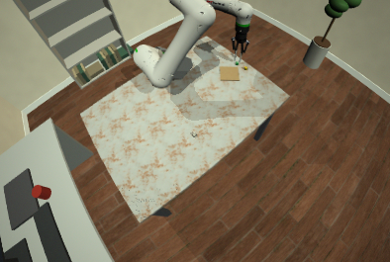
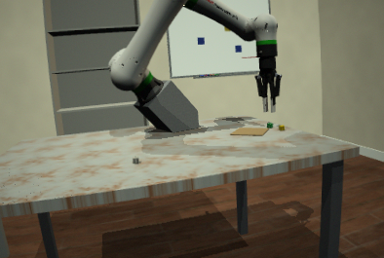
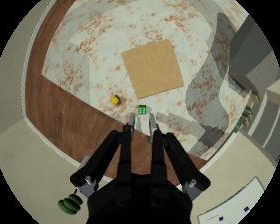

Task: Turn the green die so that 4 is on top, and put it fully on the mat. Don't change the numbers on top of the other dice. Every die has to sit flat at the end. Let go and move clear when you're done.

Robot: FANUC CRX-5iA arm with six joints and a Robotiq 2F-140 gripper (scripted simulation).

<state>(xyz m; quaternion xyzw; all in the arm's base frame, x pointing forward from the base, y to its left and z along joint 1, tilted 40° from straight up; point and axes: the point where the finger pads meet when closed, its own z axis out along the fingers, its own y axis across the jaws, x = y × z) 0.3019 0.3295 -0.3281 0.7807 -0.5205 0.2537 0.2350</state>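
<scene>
The green die is 9 cm below my hand. Also, from my hand: tan mat (1 cm ahead, 12 cm to the right, 10 cm below); then grey die (16 cm ahead, 66 cm to the right, 9 cm below); then yellow die (8 cm ahead, 9 cm below).
</scene>
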